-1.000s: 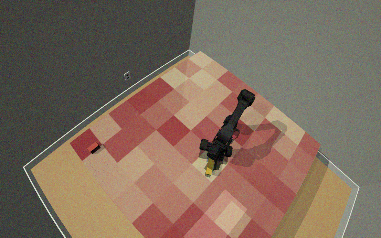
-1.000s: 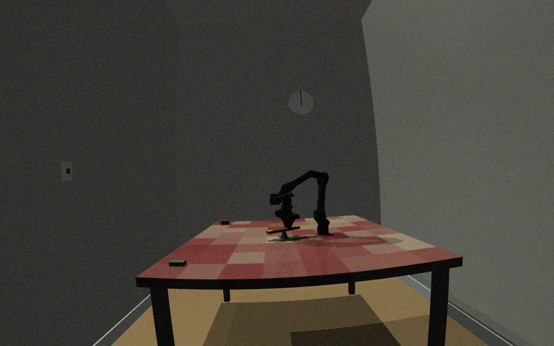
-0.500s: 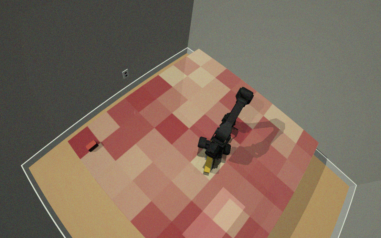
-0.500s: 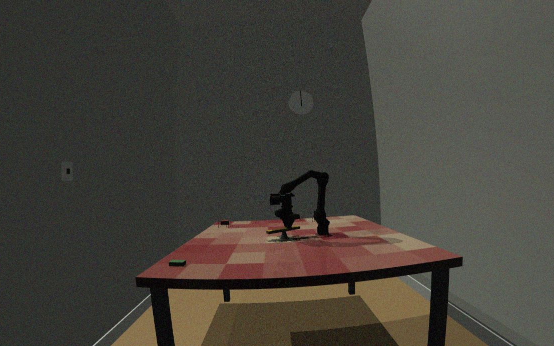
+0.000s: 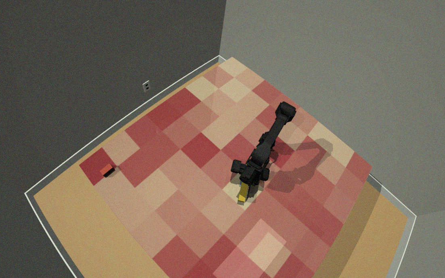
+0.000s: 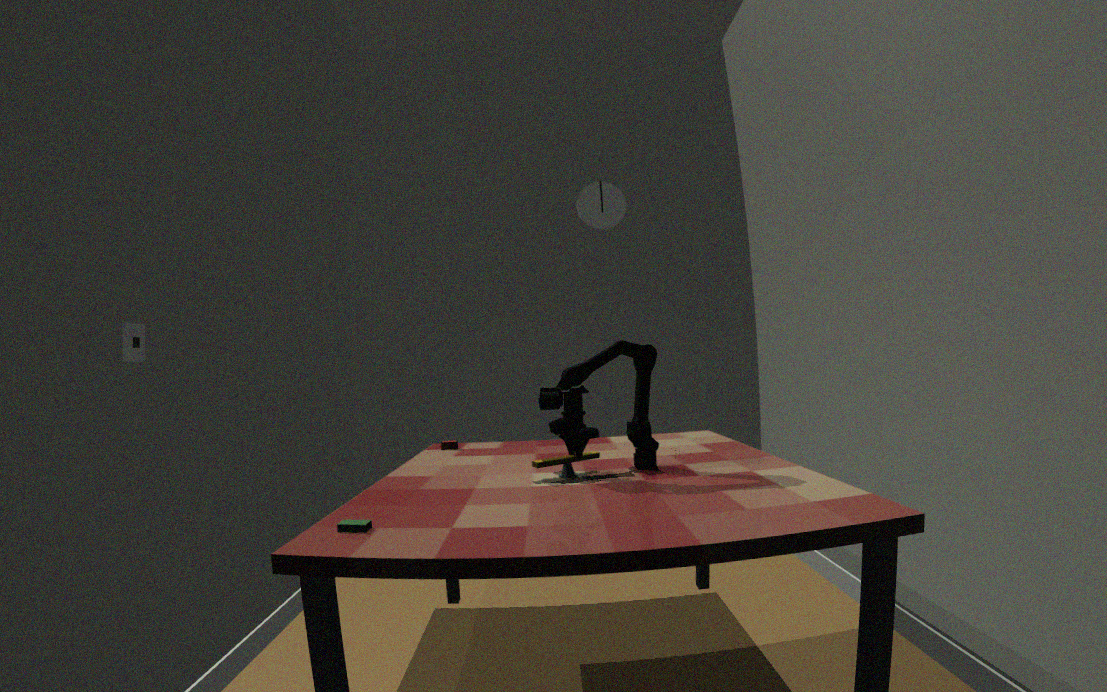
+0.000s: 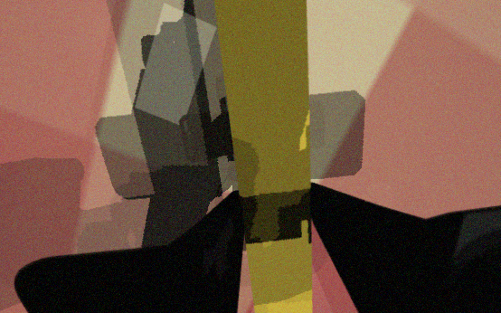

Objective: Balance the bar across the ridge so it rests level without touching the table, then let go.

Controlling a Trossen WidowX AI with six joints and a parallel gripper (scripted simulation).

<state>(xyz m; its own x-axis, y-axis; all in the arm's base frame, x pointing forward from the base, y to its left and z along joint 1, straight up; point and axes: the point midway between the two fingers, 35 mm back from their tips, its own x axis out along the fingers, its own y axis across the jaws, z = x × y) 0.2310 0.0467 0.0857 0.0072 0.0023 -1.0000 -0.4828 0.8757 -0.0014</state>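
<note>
My gripper tip is now 30 mm short of the yellow bar and 10 mm to the right of it. From my gripper tip the other things lie so: orange-red block 550 mm to the right, 510 mm ahead, 30 mm below; small green block 510 mm ahead, 450 mm to the left, 40 mm below.
</note>
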